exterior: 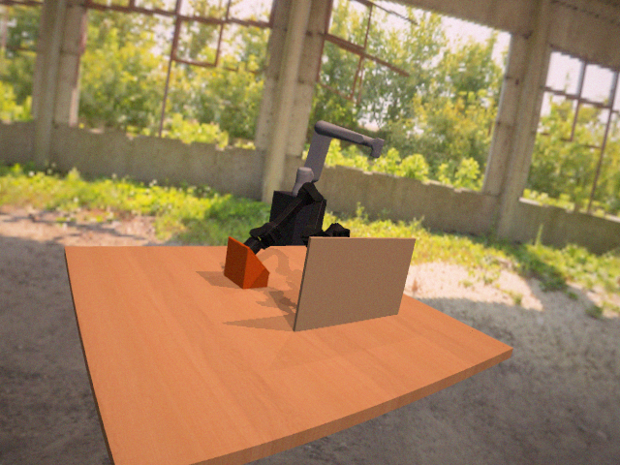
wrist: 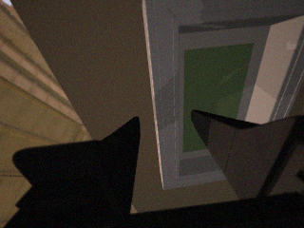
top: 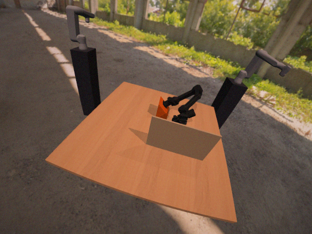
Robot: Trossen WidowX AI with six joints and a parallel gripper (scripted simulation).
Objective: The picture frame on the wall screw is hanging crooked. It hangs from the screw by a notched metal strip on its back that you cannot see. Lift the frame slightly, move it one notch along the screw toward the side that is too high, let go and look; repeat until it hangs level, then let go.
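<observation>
Now: the picture frame 10 mm ahead of my gripper tip, 10 mm to the left of it and 50 mm below it. From my gripper tip the other things lie so: wall panel: 20 mm ahead, 10 mm to the left, 60 mm below.
</observation>
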